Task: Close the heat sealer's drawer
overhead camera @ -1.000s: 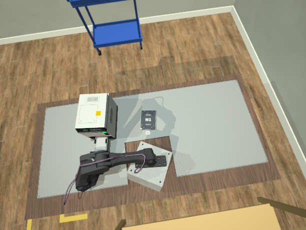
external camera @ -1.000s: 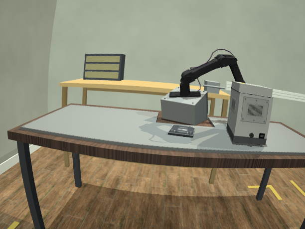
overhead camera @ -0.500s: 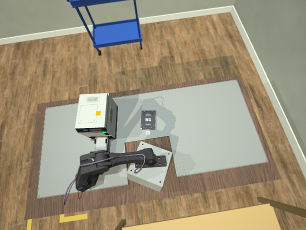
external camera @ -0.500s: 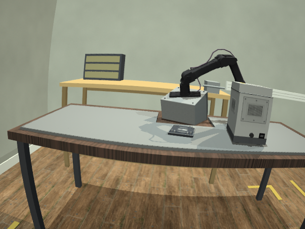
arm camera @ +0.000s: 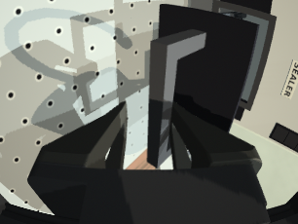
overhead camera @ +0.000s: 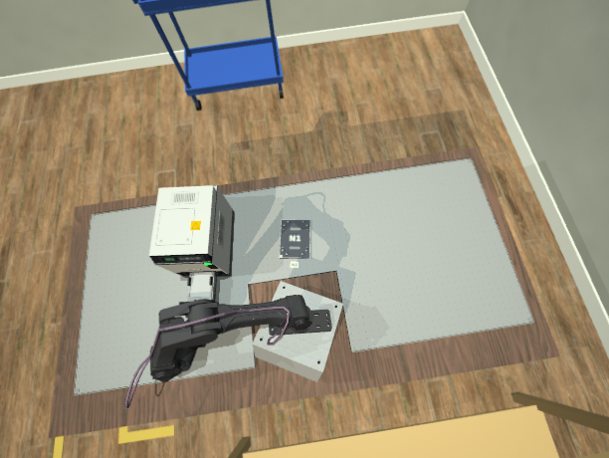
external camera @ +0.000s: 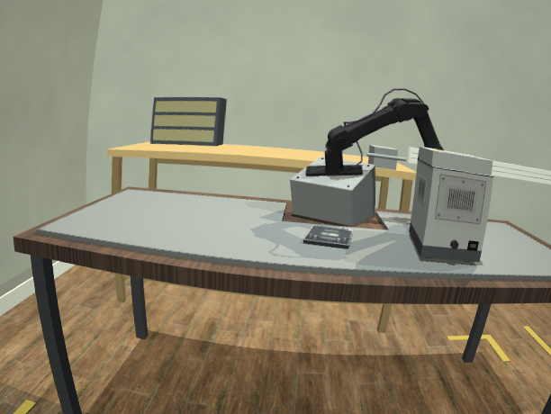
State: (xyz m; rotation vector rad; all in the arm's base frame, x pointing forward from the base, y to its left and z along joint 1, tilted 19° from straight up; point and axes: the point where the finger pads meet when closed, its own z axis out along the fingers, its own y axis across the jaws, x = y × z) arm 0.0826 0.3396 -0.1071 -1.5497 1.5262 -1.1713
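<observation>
The sealer drawer lies 11 cm ahead of my hand. Round my hand: dark plate: 36 cm to the right, 27 cm ahead, 6 cm below.
</observation>
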